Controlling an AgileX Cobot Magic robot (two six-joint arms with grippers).
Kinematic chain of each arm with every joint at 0, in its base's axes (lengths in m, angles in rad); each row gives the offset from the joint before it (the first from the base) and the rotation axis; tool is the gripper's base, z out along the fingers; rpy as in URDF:
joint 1: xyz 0 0 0.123 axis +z
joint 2: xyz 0 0 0 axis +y
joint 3: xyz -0.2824 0 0.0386 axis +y
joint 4: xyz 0.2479 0 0.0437 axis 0.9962 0 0.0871
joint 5: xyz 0 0 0 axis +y
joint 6: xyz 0.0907 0 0.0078 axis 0.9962 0 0.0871
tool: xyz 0 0 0 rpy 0 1.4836 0
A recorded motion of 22 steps. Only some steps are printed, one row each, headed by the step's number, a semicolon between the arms.
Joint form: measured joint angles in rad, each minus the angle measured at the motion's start. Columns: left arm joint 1, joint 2, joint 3, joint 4, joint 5, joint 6; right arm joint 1, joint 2, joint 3, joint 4, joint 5, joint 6.
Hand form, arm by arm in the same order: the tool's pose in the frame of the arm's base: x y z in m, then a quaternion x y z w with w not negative. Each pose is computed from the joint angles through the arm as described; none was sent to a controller.
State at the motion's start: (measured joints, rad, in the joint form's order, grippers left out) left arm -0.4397 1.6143 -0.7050 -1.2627 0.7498 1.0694; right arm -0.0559 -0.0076 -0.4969 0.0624 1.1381 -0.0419
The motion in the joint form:
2: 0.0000 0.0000 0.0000 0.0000 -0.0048 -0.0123; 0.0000 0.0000 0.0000 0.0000 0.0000 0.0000
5: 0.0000 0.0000 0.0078 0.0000 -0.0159 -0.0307; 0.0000 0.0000 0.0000 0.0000 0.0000 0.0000
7: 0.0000 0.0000 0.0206 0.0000 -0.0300 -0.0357; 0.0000 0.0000 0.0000 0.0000 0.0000 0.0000
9: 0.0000 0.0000 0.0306 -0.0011 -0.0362 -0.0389; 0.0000 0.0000 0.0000 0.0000 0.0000 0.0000
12: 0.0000 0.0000 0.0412 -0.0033 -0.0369 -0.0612; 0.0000 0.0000 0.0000 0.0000 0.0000 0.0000
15: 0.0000 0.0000 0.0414 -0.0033 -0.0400 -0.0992; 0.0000 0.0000 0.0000 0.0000 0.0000 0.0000
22: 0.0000 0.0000 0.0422 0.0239 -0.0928 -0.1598; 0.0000 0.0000 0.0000 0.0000 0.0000 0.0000
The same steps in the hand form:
2: 0.2187 -0.1680 0.1730 0.23191 0.88625 -0.38156 0.12324; -0.0089 0.0057 0.2703 0.00362 0.87124 0.00711 0.49079
5: 0.2179 -0.1668 0.1709 0.22095 0.89089 -0.37835 0.11979; -0.0089 0.0057 0.2703 0.00362 0.87124 0.00711 0.49079
7: 0.2163 -0.1651 0.1677 0.21480 0.89499 -0.37284 0.11761; -0.0089 0.0057 0.2703 0.00362 0.87124 0.00711 0.49079
9: 0.2147 -0.1639 0.1654 0.21057 0.89744 -0.37032 0.11458; -0.0089 0.0057 0.2703 0.00362 0.87124 0.00711 0.49079
12: 0.2125 -0.1628 0.1632 0.19798 0.90113 -0.37083 0.10607; -0.0089 0.0057 0.2703 0.00362 0.87124 0.00711 0.49079
15: 0.2127 -0.1627 0.1631 0.18034 0.90515 -0.37175 0.09994; -0.0089 0.0057 0.2703 0.00362 0.87124 0.00711 0.49079
22: 0.2158 -0.1597 0.1604 0.15641 0.91722 -0.35109 0.10476; -0.0089 0.0057 0.2703 0.00362 0.87124 0.00711 0.49079

